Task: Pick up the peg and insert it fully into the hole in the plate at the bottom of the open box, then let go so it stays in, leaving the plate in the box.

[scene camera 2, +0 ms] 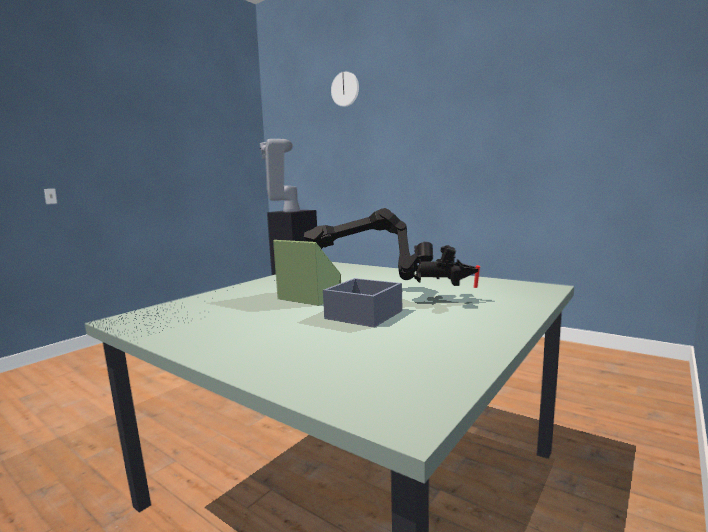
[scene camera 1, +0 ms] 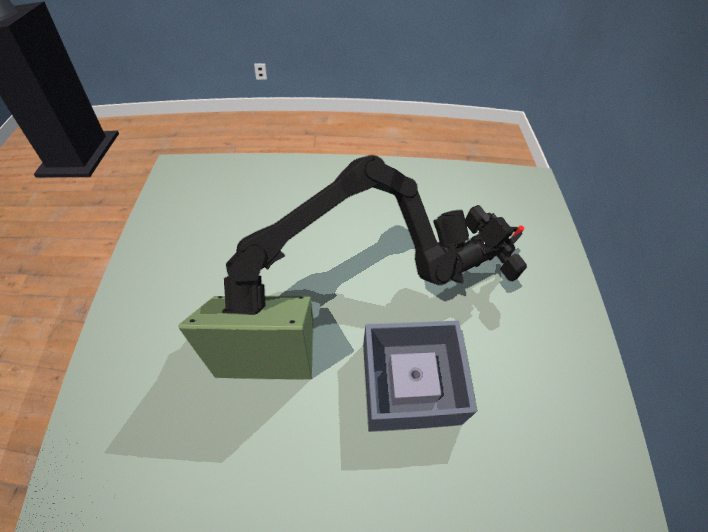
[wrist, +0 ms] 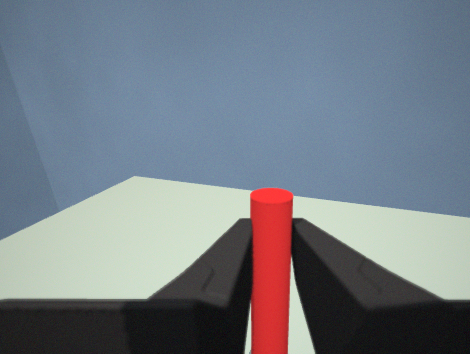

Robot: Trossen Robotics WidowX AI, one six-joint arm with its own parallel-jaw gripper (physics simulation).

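Places are measured from the arm's base along level axes (x ahead, y left, z up), in metres.
Where they show: gripper, fingertip midpoint: [scene camera 2: 477, 269] [scene camera 1: 519, 231] [wrist: 270, 230]; arm's base, link origin: [scene camera 2: 305, 256] [scene camera 1: 244, 309].
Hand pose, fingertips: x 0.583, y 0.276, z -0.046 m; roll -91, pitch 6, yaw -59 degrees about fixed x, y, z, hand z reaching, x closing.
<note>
Things, the pixels of their centre, and the offset from my fingertips. Level surfaces: height alone.
- red peg, body centre: [wrist: 270, 298] [scene camera 1: 514, 237] [scene camera 2: 476, 276] dx -0.004, dy +0.001, dz -0.027 m
- open grey box, body centre: [scene camera 1: 414, 376] [scene camera 2: 363, 300] dx -0.254, dy -0.341, dz -0.068 m
- pale plate, body centre: [scene camera 1: 413, 378] dx -0.254, dy -0.341, dz -0.083 m
- table, surface height: dz -0.117 m
The red peg [scene camera 1: 519, 231] [scene camera 2: 476, 276] [wrist: 271, 270] is upright between the fingertips, held near its top end and above the table. My gripper [scene camera 1: 516, 232] [scene camera 2: 476, 270] [wrist: 270, 230] is shut on the peg and points level, beyond the box toward the far right of the table in scene camera 1. The open grey box [scene camera 1: 470, 374] [scene camera 2: 349, 307] stands on the table. The pale plate [scene camera 1: 405, 384] lies in the box, with its round hole [scene camera 1: 416, 374] facing up and empty. The box walls hide the plate in scene camera 2.
The arm's green base block [scene camera 1: 260, 351] [scene camera 2: 296, 271] stands left of the box. The box's upright walls surround the plate. The table [scene camera 1: 515, 469] [scene camera 2: 366, 377] has its right edge beyond the gripper. A dark pedestal [scene camera 1: 54, 85] stands on the floor away from the table.
</note>
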